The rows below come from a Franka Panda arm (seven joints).
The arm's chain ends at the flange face. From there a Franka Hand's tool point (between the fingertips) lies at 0.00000 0.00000 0.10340 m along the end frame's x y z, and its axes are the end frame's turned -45 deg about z.
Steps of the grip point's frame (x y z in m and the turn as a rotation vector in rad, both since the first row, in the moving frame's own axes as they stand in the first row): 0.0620, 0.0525, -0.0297, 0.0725, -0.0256, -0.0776; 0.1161, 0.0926, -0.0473, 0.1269, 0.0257, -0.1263; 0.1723, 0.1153, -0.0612, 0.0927, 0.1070, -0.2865; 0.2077, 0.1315, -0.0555, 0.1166, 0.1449, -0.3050; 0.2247, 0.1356, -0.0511, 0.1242, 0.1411, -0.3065
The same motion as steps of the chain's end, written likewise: 0.0883, -0.0036, -0.0294, 0.0332, -0.0694, -0.0776; 0.1556, -0.0060, -0.0464, 0.1079, -0.0716, -0.1263; 0.2044, -0.0258, -0.0602, 0.1412, 0.0101, -0.2865; 0.2407, -0.0349, -0.0537, 0.1849, 0.0200, -0.3050; 0.2565, -0.0438, -0.0493, 0.1876, 0.0120, -0.3065
